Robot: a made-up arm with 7 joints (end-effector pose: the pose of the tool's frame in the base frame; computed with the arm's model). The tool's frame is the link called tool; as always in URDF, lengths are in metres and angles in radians. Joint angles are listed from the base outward.
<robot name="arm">
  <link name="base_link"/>
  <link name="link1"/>
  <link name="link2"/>
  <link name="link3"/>
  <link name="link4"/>
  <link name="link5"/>
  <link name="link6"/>
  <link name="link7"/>
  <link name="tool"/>
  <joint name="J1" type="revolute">
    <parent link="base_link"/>
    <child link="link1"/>
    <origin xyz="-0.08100 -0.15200 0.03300"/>
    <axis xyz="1 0 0"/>
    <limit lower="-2.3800" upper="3.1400" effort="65" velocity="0.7"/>
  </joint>
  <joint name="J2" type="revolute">
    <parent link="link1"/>
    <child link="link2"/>
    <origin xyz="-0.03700 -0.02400 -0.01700"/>
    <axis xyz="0 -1 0"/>
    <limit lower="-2.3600" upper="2.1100" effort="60" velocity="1.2"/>
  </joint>
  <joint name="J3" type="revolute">
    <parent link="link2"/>
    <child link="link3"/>
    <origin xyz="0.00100 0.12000 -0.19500"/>
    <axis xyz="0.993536 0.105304 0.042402"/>
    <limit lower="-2.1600" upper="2.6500" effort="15" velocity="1.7"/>
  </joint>
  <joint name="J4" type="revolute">
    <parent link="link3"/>
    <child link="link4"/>
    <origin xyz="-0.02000 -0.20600 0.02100"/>
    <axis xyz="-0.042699 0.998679 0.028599"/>
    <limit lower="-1.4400" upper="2.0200" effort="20" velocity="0.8"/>
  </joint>
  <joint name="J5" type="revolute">
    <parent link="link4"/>
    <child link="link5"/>
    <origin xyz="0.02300 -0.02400 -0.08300"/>
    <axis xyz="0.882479 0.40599 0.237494"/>
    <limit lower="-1.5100" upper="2.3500" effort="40" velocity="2.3"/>
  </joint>
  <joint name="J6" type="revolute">
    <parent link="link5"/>
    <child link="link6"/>
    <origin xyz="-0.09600 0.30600 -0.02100"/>
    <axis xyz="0 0 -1"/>
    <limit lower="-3.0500" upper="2.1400" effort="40" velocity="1.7"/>
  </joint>
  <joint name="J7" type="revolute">
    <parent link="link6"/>
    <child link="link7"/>
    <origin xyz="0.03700 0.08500 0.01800"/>
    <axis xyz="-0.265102 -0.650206 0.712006"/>
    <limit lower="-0.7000" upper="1.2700" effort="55" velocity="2.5"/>
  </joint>
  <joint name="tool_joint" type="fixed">
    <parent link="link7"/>
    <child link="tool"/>
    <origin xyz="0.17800 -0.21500 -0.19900" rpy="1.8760 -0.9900 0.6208"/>
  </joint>
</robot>
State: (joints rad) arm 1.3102 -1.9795 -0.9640 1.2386 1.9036 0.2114 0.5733
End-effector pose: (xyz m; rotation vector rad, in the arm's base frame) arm -0.3754 -0.1205 0.0078 1.9463 1.1305 -1.7042
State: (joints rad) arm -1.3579 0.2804 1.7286 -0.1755 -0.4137 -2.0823 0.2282
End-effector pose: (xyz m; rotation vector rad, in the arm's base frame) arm -0.1527 0.0722 -0.4145 -0.7326 -1.7171 -1.6890
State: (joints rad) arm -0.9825 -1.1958 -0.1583 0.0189 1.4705 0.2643 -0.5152
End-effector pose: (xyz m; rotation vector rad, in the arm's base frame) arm -0.3052 0.0016 0.0325 1.6461 -1.0224 -1.3326
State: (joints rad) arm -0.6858 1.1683 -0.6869 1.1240 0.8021 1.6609 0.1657
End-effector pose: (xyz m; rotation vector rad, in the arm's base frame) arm -0.2569 -0.2193 -0.2154 0.6213 -1.4525 0.1714
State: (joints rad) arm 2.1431 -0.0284 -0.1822 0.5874 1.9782 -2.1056 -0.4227
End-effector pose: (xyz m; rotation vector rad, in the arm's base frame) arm 0.0647 -0.3373 -0.0442 0.8245 1.0476 -0.2269
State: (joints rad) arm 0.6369 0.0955 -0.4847 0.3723 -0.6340 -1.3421 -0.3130
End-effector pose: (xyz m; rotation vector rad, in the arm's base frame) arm -0.0243 0.0756 -0.5681 1.9252 1.2828 1.2260
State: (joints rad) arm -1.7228 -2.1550 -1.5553 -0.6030 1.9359 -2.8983 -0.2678
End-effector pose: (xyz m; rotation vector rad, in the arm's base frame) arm 0.1450 0.1389 -0.3926 -2.3053 0.5169 -0.5314
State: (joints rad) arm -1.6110 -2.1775 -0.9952 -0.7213 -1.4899 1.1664 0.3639
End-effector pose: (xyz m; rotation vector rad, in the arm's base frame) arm -0.0847 -0.2331 0.2040 -0.3168 1.7326 0.9838
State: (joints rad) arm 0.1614 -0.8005 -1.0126 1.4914 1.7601 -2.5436 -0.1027
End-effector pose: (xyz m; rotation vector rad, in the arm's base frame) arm 0.2303 0.0865 -0.1932 -2.2274 0.7288 -0.9022
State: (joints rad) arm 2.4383 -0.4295 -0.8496 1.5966 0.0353 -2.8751 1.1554
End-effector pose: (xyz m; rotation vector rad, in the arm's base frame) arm -0.1582 -0.5778 0.3241 1.0621 0.8161 0.3095
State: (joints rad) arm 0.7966 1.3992 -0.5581 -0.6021 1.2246 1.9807 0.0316
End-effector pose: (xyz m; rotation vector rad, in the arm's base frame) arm 0.0682 0.0552 -0.2945 -1.4801 2.5366 -0.3724
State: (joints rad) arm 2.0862 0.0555 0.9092 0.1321 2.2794 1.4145 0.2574
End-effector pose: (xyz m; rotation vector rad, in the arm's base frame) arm -0.2794 0.2546 0.1168 -0.0918 -0.8367 0.0805
